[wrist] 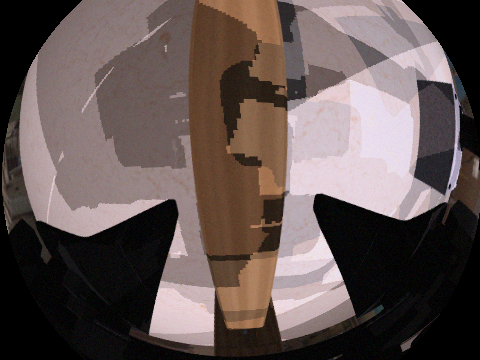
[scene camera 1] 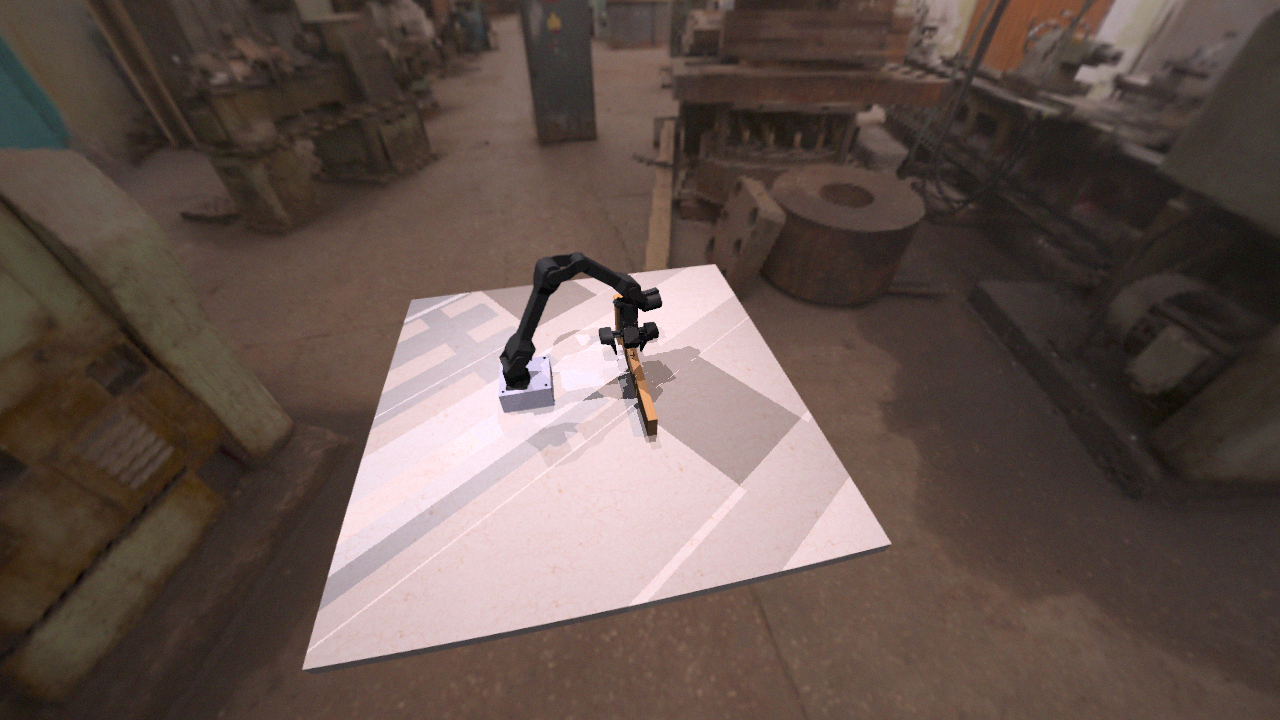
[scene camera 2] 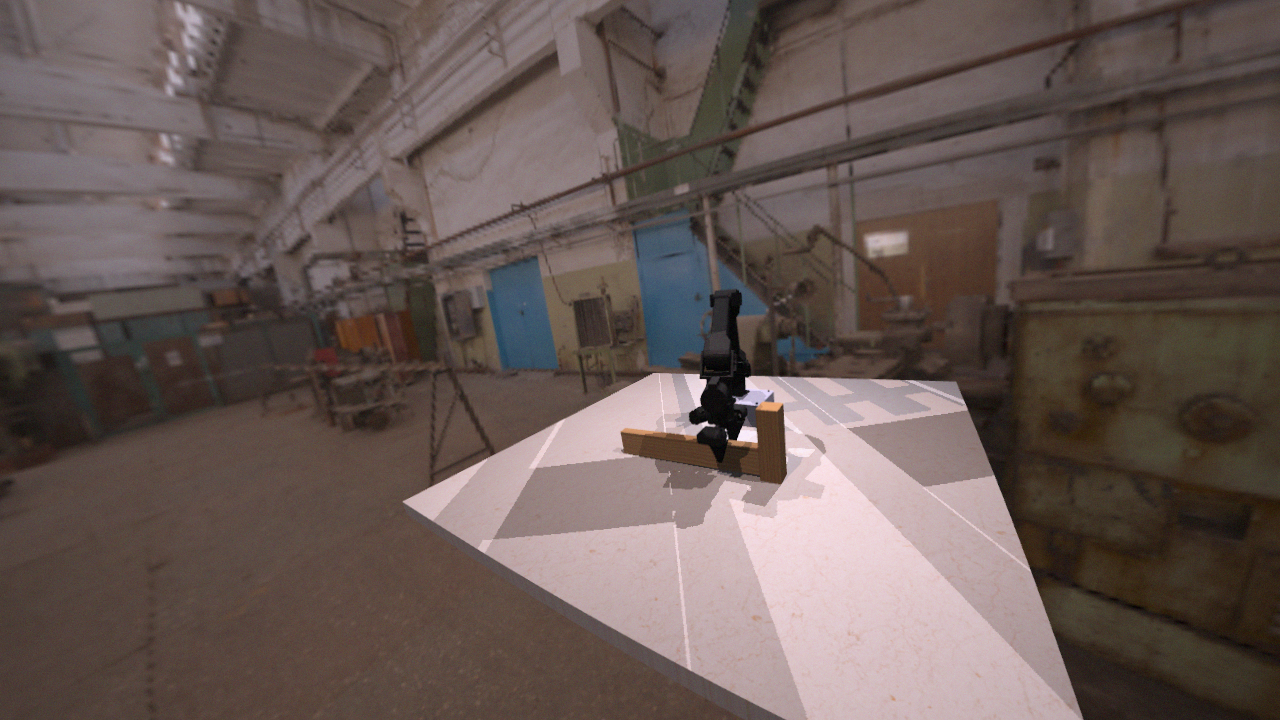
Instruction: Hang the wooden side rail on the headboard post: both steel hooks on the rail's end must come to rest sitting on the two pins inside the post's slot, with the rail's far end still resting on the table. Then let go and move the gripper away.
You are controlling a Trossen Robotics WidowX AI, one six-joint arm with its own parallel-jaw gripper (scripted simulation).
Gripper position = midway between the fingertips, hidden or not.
My gripper (scene camera 2: 726, 454) is open and holds nothing. Also in view: a wooden side rail (scene camera 2: 740, 456) and a wooden headboard post (scene camera 2: 770, 422).
The wooden side rail shows as well in the wrist view (wrist: 238, 107) and in scene camera 1 (scene camera 1: 647, 409). My gripper is seen too in the wrist view (wrist: 247, 205) and in scene camera 1 (scene camera 1: 628, 352).
